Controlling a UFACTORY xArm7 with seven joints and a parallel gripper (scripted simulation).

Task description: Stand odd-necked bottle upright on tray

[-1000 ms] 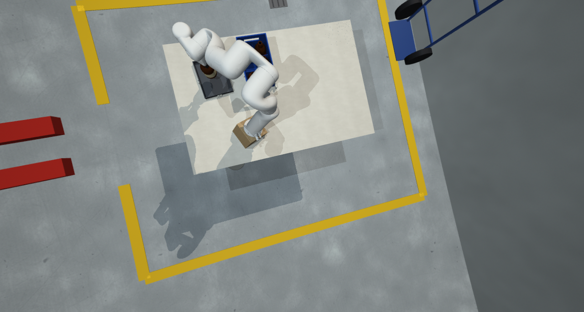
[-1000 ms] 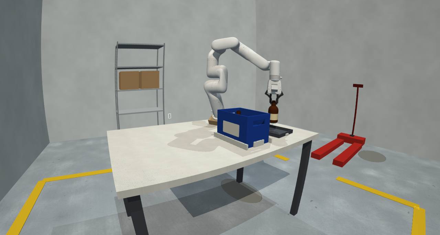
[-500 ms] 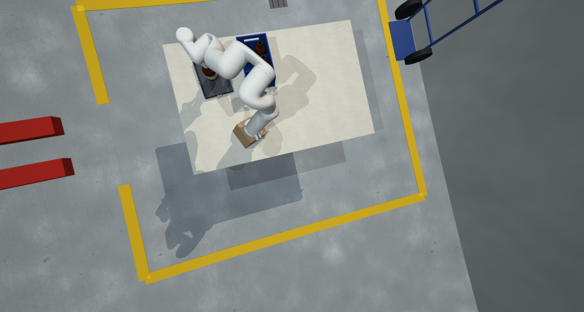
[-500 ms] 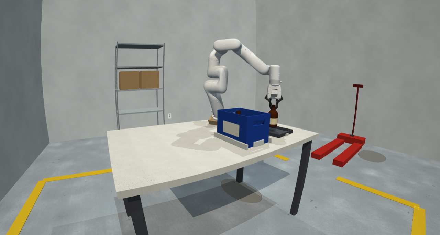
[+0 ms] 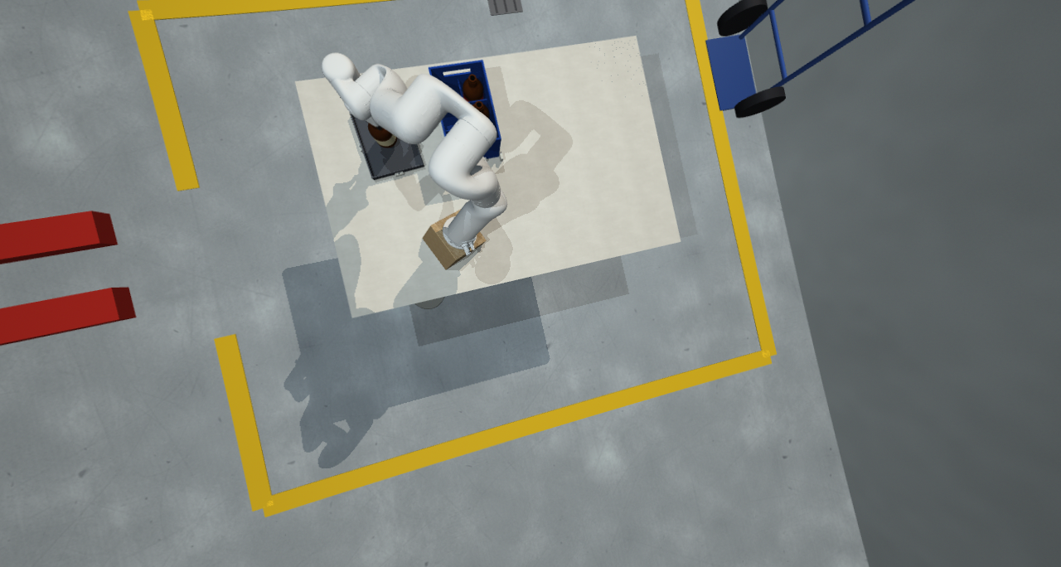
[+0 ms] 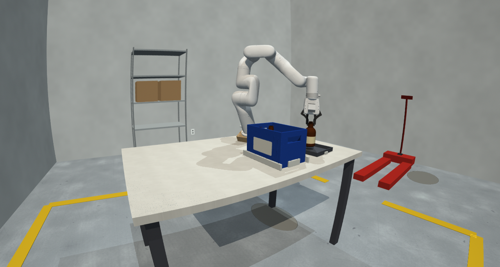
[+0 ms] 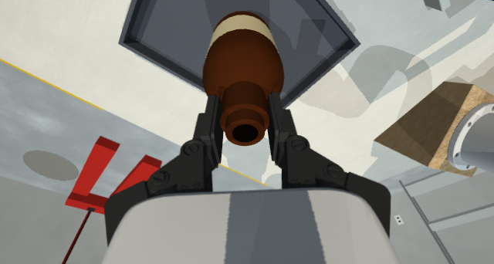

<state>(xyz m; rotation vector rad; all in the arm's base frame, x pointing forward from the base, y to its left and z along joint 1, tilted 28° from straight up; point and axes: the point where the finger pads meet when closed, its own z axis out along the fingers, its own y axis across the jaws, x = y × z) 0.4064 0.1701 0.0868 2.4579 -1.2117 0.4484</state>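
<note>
My gripper is now 16 cm above the dark grey tray. Round my hand: blue crate: 30 cm to the right, 9 cm below, 4 cm behind.
</note>
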